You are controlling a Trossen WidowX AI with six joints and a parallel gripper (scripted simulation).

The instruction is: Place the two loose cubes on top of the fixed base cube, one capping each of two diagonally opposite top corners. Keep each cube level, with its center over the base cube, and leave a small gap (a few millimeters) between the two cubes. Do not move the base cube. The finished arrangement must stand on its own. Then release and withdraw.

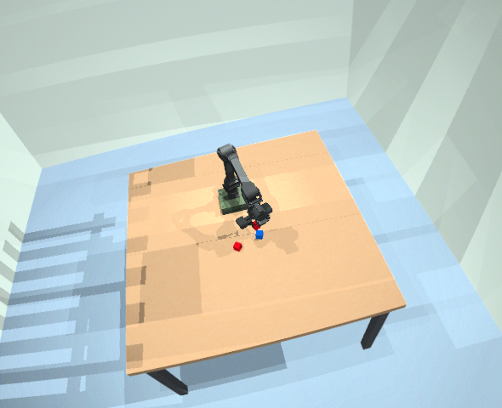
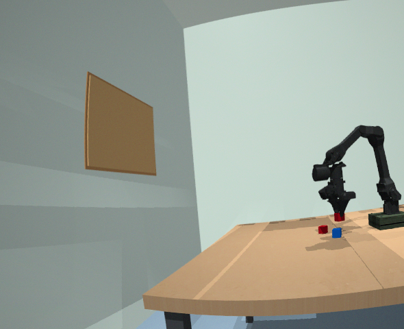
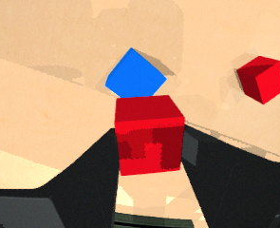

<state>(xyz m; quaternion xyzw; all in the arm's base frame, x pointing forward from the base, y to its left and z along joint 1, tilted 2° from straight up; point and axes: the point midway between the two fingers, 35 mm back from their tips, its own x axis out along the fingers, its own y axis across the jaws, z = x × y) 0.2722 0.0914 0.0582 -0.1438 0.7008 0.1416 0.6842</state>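
Now: gripper tip 10 mm short of the blue cube, 10 mm to the right of it and 70 mm above it.
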